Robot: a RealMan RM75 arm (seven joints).
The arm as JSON. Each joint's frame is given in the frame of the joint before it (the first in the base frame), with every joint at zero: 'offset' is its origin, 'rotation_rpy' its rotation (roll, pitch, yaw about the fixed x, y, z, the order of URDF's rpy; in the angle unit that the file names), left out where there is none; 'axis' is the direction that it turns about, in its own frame. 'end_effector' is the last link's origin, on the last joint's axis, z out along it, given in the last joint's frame.
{
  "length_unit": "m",
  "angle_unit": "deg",
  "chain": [
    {
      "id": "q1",
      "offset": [
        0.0,
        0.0,
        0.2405
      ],
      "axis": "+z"
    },
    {
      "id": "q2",
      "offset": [
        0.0,
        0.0,
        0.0
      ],
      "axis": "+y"
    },
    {
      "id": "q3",
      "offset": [
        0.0,
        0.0,
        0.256
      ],
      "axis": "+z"
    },
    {
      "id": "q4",
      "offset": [
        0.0,
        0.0,
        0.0
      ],
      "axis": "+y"
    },
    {
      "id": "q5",
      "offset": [
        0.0,
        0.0,
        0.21
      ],
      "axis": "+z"
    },
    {
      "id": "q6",
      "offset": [
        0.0,
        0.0,
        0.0
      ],
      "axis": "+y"
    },
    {
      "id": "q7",
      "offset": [
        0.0,
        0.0,
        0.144
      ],
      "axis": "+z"
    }
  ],
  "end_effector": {
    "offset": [
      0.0,
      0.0,
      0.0
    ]
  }
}
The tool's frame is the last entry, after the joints.
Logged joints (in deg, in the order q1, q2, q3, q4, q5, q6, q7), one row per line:
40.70, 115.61, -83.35, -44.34, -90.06, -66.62, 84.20
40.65, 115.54, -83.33, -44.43, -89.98, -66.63, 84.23
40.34, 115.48, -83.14, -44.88, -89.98, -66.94, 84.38
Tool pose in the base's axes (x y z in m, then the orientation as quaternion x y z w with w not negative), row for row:
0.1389, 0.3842, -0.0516, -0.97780, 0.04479, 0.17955, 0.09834
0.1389, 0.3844, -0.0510, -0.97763, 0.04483, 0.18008, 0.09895
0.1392, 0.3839, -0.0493, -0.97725, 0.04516, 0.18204, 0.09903
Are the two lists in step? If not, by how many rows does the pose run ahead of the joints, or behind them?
They are in step.
